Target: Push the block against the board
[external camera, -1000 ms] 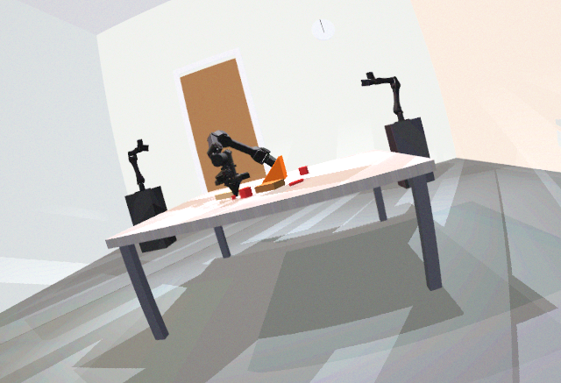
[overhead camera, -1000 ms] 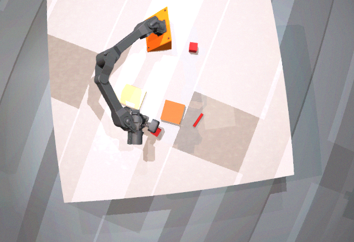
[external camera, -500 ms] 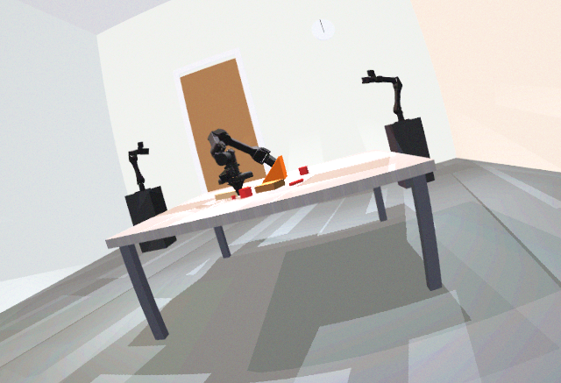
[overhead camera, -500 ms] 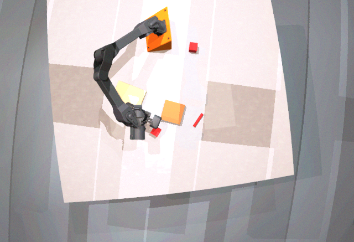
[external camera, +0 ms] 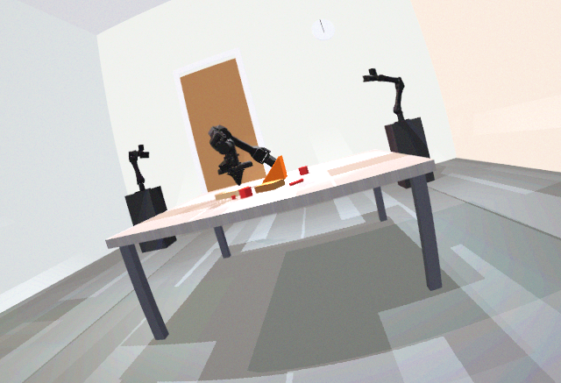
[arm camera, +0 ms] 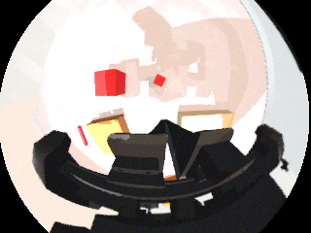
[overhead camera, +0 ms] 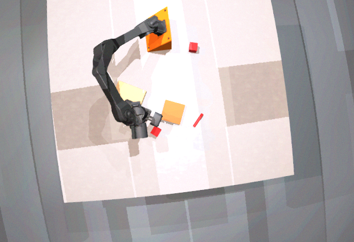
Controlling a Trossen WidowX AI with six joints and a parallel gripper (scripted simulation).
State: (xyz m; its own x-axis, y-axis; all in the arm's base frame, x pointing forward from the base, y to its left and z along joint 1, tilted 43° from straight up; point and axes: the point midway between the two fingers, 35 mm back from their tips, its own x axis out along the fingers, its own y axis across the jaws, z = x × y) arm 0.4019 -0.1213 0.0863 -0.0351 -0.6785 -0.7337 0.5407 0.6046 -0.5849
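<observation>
Right now the orange square block is 20 mm ahead of my gripper tip, 140 mm to the left of it and 30 mm below it. Also, from my gripper tip: tiny red piece: 50 mm ahead, 30 mm to the right, 40 mm below; thin red stick: 80 mm ahead, 270 mm to the left, 40 mm below; board: 100 mm behind, 70 mm to the right, 30 mm below.
</observation>
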